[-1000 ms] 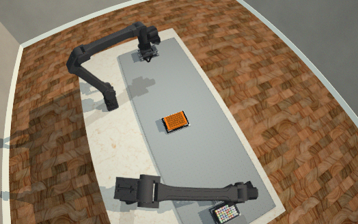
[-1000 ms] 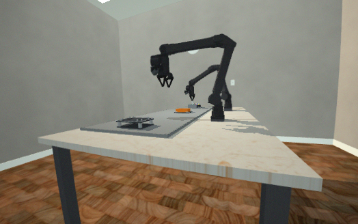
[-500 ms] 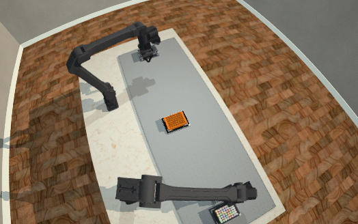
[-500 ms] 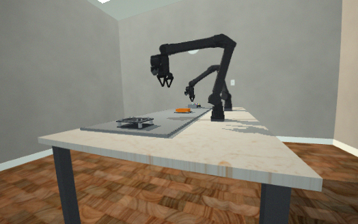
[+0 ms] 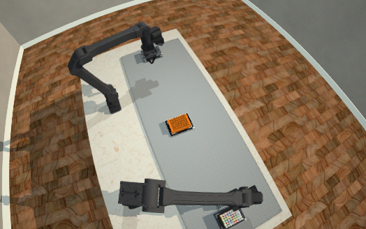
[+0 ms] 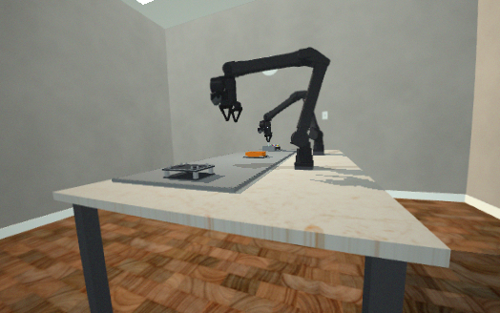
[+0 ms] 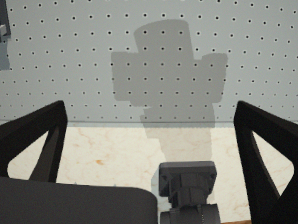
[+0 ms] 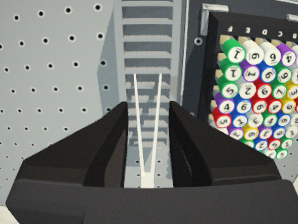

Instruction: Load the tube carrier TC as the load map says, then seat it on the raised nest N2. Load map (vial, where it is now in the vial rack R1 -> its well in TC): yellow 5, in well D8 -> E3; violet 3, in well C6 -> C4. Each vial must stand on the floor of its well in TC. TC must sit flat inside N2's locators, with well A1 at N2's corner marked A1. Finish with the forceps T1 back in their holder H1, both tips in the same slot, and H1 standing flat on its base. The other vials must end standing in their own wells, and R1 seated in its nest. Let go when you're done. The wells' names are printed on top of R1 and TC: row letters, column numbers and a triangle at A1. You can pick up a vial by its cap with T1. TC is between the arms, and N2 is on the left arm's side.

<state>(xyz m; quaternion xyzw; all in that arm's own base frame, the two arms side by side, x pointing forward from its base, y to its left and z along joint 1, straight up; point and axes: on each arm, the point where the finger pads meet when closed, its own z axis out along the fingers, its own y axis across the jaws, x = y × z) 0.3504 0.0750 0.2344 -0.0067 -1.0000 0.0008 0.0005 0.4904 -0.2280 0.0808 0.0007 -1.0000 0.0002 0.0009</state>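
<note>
My right hand is 8 cm above the slotted grey holder.
</note>
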